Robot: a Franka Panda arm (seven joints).
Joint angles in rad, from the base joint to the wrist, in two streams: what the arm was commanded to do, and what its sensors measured. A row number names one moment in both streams.
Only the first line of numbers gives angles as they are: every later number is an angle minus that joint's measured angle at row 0.
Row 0, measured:
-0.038, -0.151, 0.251, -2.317, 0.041, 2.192, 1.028
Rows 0 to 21, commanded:
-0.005, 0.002, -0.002, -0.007, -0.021, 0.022, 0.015
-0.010, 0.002, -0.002, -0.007, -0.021, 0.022, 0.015
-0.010, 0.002, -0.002, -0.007, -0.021, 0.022, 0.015
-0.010, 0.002, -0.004, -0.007, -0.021, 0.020, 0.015
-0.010, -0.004, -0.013, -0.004, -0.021, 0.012, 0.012
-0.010, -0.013, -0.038, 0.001, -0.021, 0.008, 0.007
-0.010, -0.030, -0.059, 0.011, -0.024, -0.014, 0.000
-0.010, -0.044, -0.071, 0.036, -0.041, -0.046, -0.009
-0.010, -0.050, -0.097, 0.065, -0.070, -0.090, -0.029
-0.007, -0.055, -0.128, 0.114, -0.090, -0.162, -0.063
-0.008, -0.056, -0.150, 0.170, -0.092, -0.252, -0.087
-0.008, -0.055, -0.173, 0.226, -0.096, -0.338, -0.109
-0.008, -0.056, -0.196, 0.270, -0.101, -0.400, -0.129
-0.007, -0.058, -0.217, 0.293, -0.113, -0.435, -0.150
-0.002, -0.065, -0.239, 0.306, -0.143, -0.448, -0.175
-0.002, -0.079, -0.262, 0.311, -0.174, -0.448, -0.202
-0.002, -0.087, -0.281, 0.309, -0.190, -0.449, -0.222
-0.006, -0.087, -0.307, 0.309, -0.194, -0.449, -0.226
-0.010, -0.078, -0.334, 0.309, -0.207, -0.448, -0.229
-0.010, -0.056, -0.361, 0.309, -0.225, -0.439, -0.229
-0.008, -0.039, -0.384, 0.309, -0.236, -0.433, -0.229
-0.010, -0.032, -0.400, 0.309, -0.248, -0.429, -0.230
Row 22, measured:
-0.011, -0.075, -0.349, 0.299, -0.205, -0.431, -0.218
